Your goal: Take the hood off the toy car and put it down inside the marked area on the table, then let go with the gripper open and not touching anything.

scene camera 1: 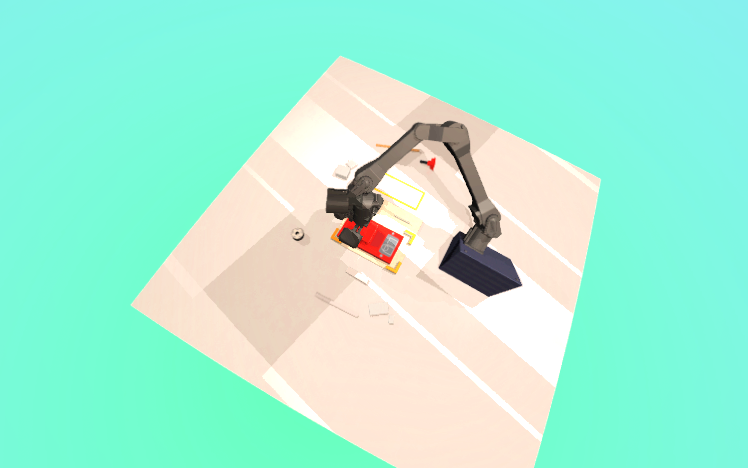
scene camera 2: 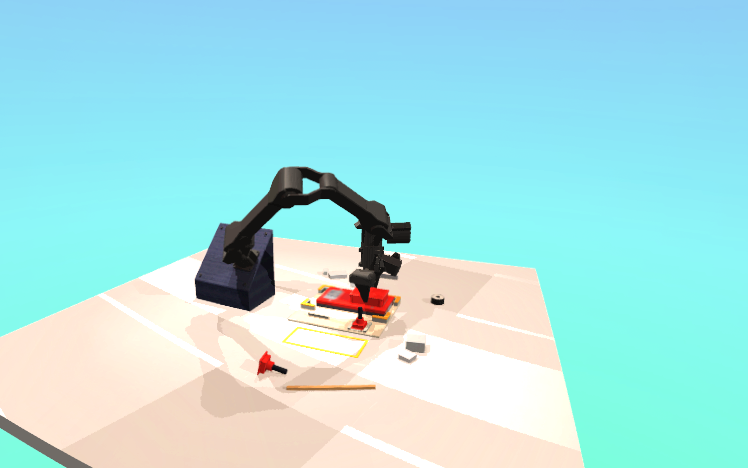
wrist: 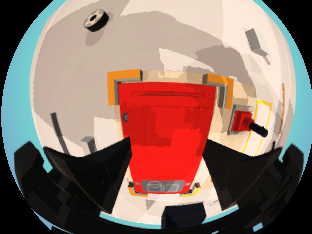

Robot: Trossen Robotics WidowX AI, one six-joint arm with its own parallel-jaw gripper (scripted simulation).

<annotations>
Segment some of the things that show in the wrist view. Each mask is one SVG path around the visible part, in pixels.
My gripper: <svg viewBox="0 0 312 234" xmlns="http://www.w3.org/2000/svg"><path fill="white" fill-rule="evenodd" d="M13 152L16 180L25 201L33 212L61 228L52 226L51 230L55 234L260 234L275 221L291 200L301 180L304 153L301 153L303 150L293 144L285 150L281 162L279 156L283 148L280 146L260 156L248 156L207 138L201 157L204 158L209 177L212 178L220 208L225 210L237 205L239 209L228 216L189 228L143 229L99 217L101 212L112 214L115 209L113 206L119 196L121 182L133 156L129 137L84 157L71 156L68 153L61 153L60 150L57 152L49 146L43 146L44 154L53 168L48 173L43 168L43 156L31 141L27 141L27 144L19 146L20 149ZM261 222L263 228L256 230L255 232L255 230L253 230L253 226L259 225Z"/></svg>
A red hood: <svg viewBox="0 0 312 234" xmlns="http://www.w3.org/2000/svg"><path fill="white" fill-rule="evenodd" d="M128 94L129 140L131 140L133 164L135 164L137 178L169 181L192 178L193 180L197 169L199 169L201 156L203 156L205 144L207 144L209 128L211 128L213 105L215 105L213 97L189 96L189 94L139 94L139 96Z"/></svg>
A red toy car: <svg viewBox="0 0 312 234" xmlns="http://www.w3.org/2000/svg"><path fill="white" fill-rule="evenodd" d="M129 161L129 173L132 174L133 186L135 186L136 192L148 194L188 193L188 190L191 189L189 186L195 180L195 177L193 177L193 180L188 178L188 180L175 181L137 178L133 156L131 161ZM124 138L129 137L128 94L131 94L131 96L139 96L139 94L189 94L189 96L213 97L213 102L215 102L216 86L187 84L187 82L128 82L128 84L119 84L121 125L123 125Z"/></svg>
</annotations>
